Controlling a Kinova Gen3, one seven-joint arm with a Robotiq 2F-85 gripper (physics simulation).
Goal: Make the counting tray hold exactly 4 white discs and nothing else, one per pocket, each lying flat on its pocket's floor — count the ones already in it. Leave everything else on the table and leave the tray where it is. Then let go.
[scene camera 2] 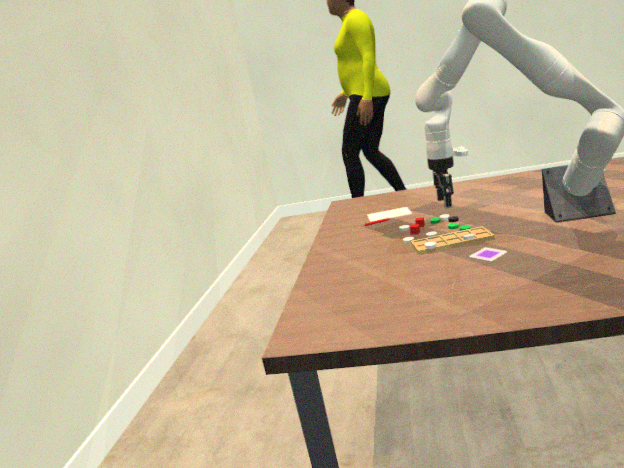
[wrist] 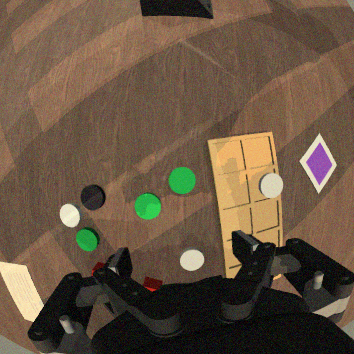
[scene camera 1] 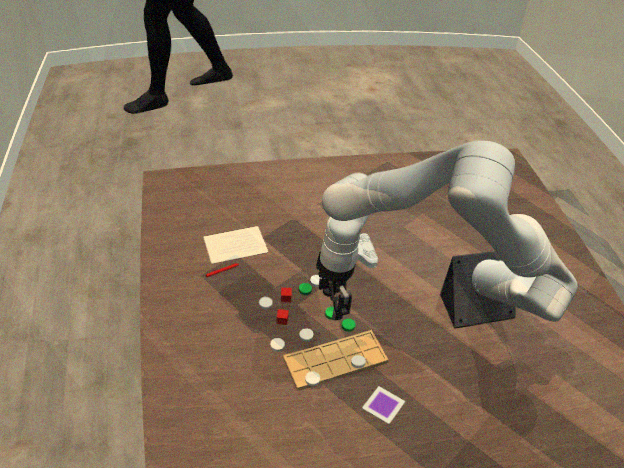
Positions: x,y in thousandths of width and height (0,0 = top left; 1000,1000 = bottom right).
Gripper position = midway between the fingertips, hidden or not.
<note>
My gripper (scene camera 1: 528,649) is open and holds nothing. Also in view: a tan counting tray (scene camera 1: 533,770).
The tan counting tray is seen too in scene camera 2 (scene camera 2: 724,514) and in the wrist view (wrist: 668,462). My gripper is seen too in scene camera 2 (scene camera 2: 712,437) and in the wrist view (wrist: 513,708).
</note>
